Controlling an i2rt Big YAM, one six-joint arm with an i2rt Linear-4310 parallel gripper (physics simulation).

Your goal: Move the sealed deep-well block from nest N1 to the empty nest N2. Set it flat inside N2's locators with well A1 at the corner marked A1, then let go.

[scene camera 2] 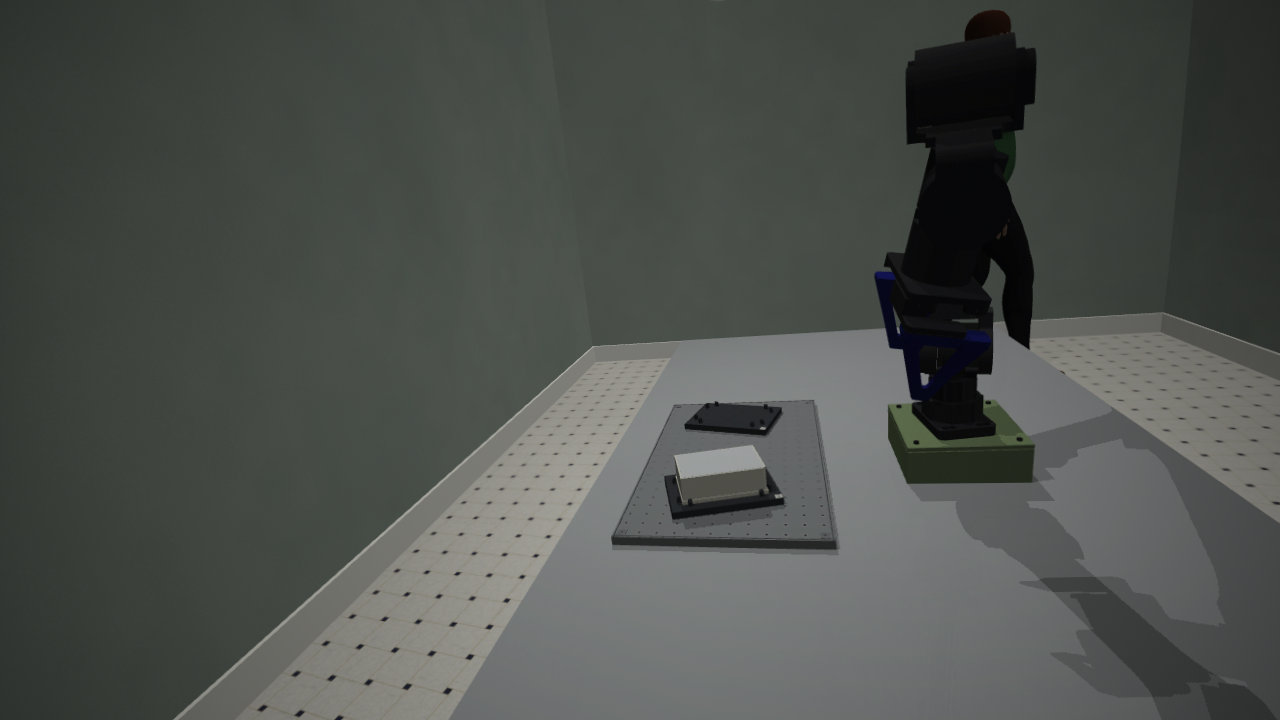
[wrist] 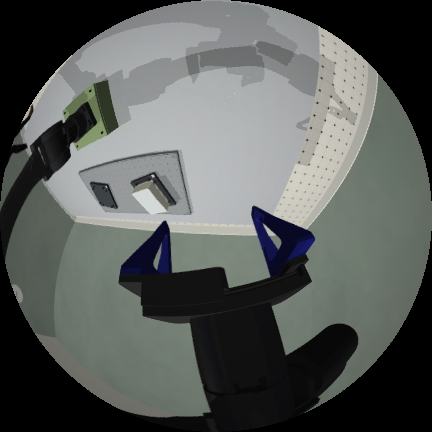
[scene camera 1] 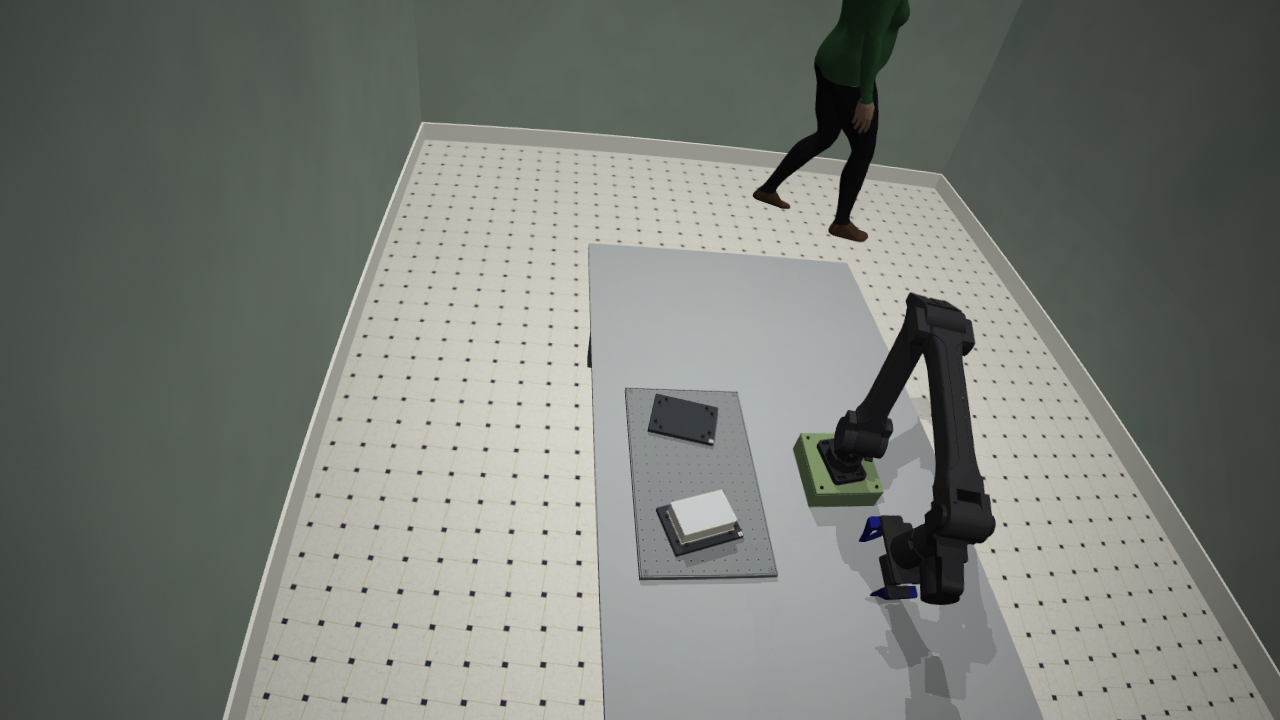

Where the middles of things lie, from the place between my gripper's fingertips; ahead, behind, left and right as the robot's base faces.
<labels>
Right now my hand is 27 cm to the left of the white deep-well block (scene camera 1: 707,515), 23 cm above it and 18 cm short of it. Round my hand: dark nest plate (scene camera 1: 678,418) 57 cm to the right, 25 cm below, 13 cm ahead.
</labels>
